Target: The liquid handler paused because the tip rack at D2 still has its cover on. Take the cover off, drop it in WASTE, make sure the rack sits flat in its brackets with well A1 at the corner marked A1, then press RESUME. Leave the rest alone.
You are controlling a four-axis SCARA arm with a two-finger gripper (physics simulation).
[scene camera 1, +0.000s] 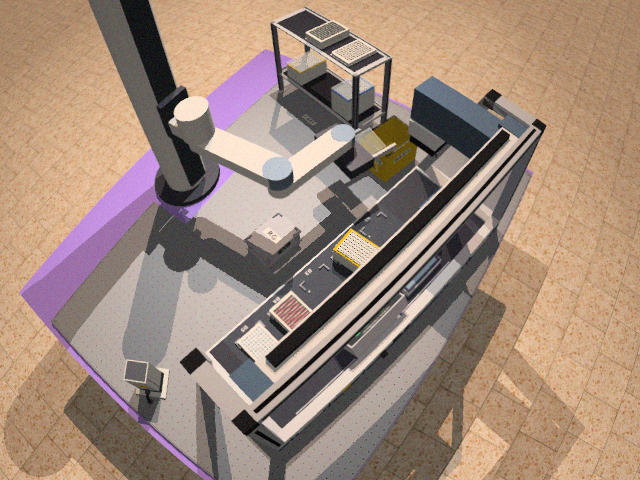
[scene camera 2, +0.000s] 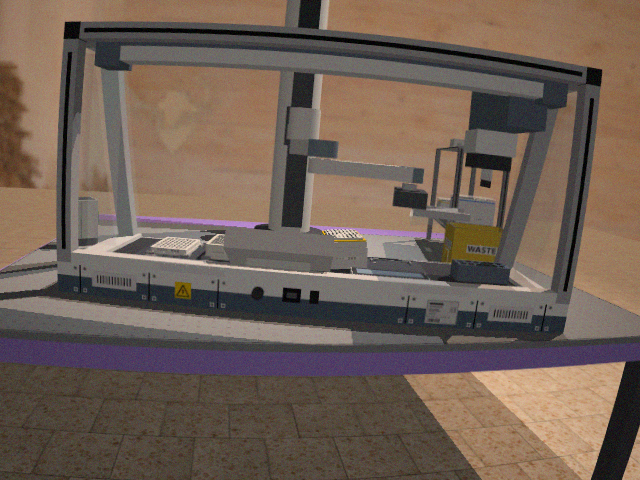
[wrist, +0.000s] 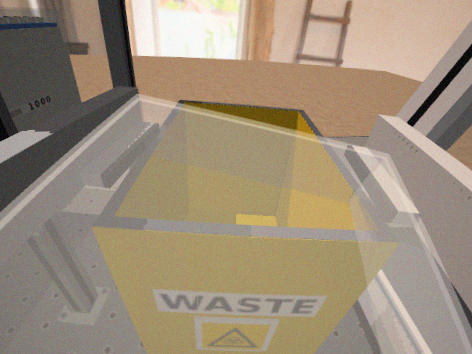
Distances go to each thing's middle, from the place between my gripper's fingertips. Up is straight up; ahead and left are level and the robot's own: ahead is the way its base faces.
I see the yellow WASTE bin (scene camera 1: 393, 130) 10 cm below my hand, 4 cm to the left of it and 1 cm ahead of it.
